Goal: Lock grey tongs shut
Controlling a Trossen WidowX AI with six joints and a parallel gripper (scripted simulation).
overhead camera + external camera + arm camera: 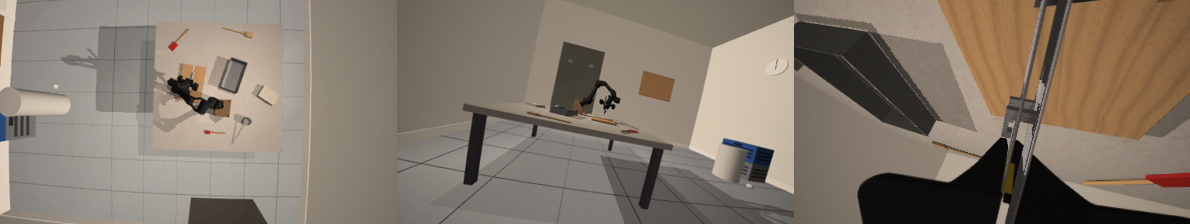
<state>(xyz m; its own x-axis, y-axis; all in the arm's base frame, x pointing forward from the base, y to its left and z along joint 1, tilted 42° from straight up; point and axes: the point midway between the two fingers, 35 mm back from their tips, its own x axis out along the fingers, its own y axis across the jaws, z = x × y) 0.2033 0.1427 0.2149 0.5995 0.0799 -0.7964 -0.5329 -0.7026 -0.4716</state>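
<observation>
My gripper tip is now 120 mm above the wooden board and 20 mm to the right of it. From my gripper tip the other things lie so: cream block (730 mm to the right, 150 mm behind, 110 mm below); red-headed tool (440 mm ahead, 140 mm to the left, 120 mm below); grey roasting tin (390 mm to the right, 100 mm below, 60 mm ahead).
</observation>
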